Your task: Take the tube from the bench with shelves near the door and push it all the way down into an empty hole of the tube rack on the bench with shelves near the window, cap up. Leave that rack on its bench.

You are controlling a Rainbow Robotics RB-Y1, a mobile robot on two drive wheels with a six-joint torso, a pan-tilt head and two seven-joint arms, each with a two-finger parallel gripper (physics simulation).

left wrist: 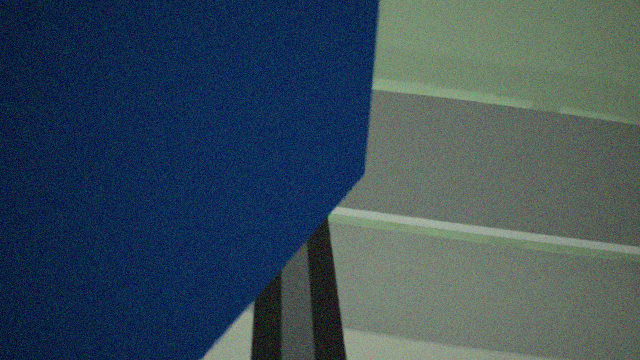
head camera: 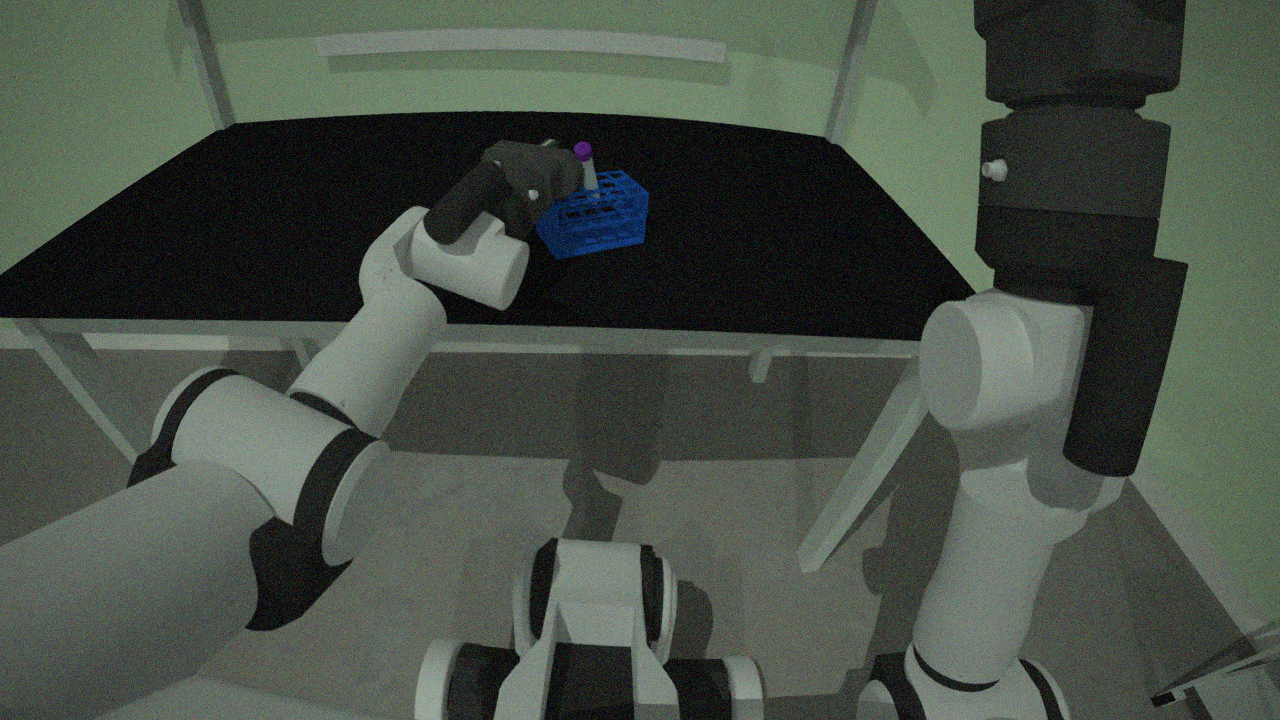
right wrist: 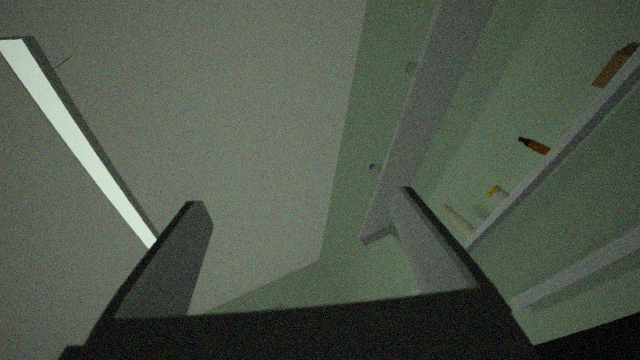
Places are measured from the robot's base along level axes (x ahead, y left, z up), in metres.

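Pixels of known places: left gripper, fingertip midpoint: (head camera: 552, 146); right gripper, fingertip midpoint: (right wrist: 302, 206).
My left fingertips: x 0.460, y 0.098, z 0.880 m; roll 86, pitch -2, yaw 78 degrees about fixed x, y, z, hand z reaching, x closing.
Observation:
For each thing: its top centre in the pictures, then the offset to it from my left fingertips. "spot": a spot on its surface instead. Level surfaces: height alone.
- tube with a purple cap, surface spot: (head camera: 582, 150) spot: dy -0.045, dx -0.071, dz +0.022 m
- blue tube rack, middle of its top: (head camera: 591, 186) dy -0.055, dx -0.027, dz -0.043 m
- black bench top, its level: dz -0.118 m
- brown bottle, surface spot: (right wrist: 537, 145) spot: dy -0.076, dx +0.373, dz +0.380 m
The tube with a purple cap (head camera: 582, 150) stands cap up in the blue tube rack (head camera: 601, 234) on the black bench top, with much of its pale body above the rack's top. My left gripper (head camera: 565, 174) (left wrist: 294, 218) is shut and empty, close beside the rack's left side in the head view. In the left wrist view a large blue surface, seemingly the rack's wall (left wrist: 175, 150), covers the left part and hides the fingertips. My right gripper (right wrist: 302, 206) is open and empty, raised and pointing at the ceiling and upper wall; its fingers are out of the head view.
The black bench top (head camera: 760, 268) has posts at its back corners and a pale shelf bar (head camera: 523, 41) behind it. In the right wrist view a brown bottle (right wrist: 537, 145) and other items stand on high shelves, and a lit ceiling lamp (right wrist: 80, 145) shows at the left.

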